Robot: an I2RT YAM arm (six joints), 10 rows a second.
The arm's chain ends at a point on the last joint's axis. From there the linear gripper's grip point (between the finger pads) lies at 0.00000 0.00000 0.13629 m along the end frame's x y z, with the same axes.
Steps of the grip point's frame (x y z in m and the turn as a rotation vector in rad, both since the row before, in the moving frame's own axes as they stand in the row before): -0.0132, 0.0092, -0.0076, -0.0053, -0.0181, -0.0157; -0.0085, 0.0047, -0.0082, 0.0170, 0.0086, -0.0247; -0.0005, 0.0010, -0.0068, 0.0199, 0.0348, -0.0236; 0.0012, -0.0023, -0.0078, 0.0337, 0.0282, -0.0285; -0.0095, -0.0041, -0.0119, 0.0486, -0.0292, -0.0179; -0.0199, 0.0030, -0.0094, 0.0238, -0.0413, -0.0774; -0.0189, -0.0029, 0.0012, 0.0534, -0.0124, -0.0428; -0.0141, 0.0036, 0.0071, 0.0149, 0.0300, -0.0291
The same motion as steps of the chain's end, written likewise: -0.0107, 0.0085, -0.0076, -0.0053, -0.0181, -0.0157; -0.0096, 0.0070, -0.0082, 0.0170, 0.0086, -0.0247; -0.0052, 0.0038, -0.0067, 0.0199, 0.0348, -0.0236; -0.0026, 0.0023, -0.0077, 0.0337, 0.0282, -0.0285; -0.0055, 0.0025, -0.0117, 0.0486, -0.0292, -0.0179; -0.0142, 0.0060, -0.0092, 0.0238, -0.0413, -0.0774; -0.0171, 0.0043, 0.0014, 0.0534, -0.0124, -0.0428; -0.0182, 0.0057, 0.0072, 0.0149, 0.0300, -0.0291
